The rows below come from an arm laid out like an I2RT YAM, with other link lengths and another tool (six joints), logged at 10 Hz.
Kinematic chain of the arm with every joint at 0, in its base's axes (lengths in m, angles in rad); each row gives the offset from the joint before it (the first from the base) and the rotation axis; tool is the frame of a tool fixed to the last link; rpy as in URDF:
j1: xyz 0 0 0.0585 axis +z
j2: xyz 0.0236 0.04 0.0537 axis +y
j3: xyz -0.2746 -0.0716 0 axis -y
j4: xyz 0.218 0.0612 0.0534 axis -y
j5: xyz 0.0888 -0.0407 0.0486 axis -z
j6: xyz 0.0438 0 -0.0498 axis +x
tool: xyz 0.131 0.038 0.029 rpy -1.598 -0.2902 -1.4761
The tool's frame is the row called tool.
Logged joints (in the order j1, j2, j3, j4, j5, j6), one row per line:
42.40, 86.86, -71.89, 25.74, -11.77, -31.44
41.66, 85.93, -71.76, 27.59, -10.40, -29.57
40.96, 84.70, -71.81, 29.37, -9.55, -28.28
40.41, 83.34, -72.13, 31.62, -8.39, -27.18
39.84, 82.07, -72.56, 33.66, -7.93, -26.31
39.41, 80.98, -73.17, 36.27, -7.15, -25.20
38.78, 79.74, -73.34, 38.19, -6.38, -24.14
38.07, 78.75, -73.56, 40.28, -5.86, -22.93
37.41, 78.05, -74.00, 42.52, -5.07, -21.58
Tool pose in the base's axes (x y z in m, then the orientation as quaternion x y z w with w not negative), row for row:
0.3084, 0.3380, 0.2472, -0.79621, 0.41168, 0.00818, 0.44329
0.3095, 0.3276, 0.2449, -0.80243, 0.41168, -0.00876, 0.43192
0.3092, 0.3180, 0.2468, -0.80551, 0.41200, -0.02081, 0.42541
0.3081, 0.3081, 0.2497, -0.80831, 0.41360, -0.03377, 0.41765
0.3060, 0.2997, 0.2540, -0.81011, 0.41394, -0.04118, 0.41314
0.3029, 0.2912, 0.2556, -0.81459, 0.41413, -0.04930, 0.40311
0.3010, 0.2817, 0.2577, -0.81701, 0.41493, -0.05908, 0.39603
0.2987, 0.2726, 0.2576, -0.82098, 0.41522, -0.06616, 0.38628
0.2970, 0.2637, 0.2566, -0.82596, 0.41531, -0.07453, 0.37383
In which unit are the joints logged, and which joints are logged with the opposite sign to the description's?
The joints are logged in degrees. Opposite sign: j3, j4, j6.
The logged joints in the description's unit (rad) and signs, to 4 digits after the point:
0.7400, 1.5160, 1.2547, -0.4492, -0.2054, 0.5487
0.7271, 1.4998, 1.2524, -0.4815, -0.1815, 0.5161
0.7149, 1.4783, 1.2533, -0.5126, -0.1667, 0.4936
0.7053, 1.4546, 1.2589, -0.5519, -0.1464, 0.4744
0.6953, 1.4324, 1.2664, -0.5875, -0.1384, 0.4592
0.6878, 1.4134, 1.2771, -0.6330, -0.1248, 0.4398
0.6768, 1.3917, 1.2800, -0.6665, -0.1114, 0.4213
0.6644, 1.3744, 1.2839, -0.7030, -0.1023, 0.4002
0.6529, 1.3622, 1.2915, -0.7421, -0.0885, 0.3766

